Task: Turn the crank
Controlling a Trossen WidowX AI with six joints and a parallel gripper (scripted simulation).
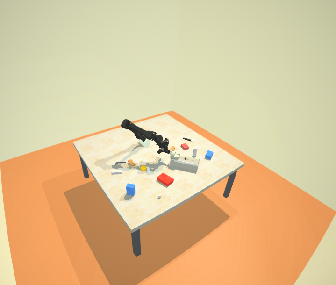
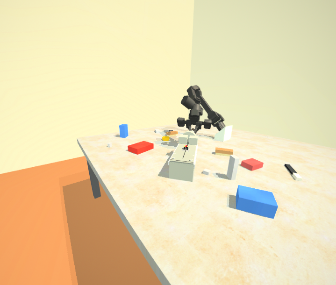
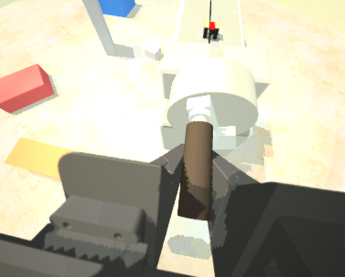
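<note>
The crank lies 1 cm above my gripper tip. From my gripper tip the other things lie so: brown crank handle: 1 cm behind, 1 cm to the right, 3 cm above; then red pointer: 13 cm ahead, 9 cm to the left, 1 cm below; then yellow disc: 3 cm behind, 26 cm to the right, 8 cm below.
</note>
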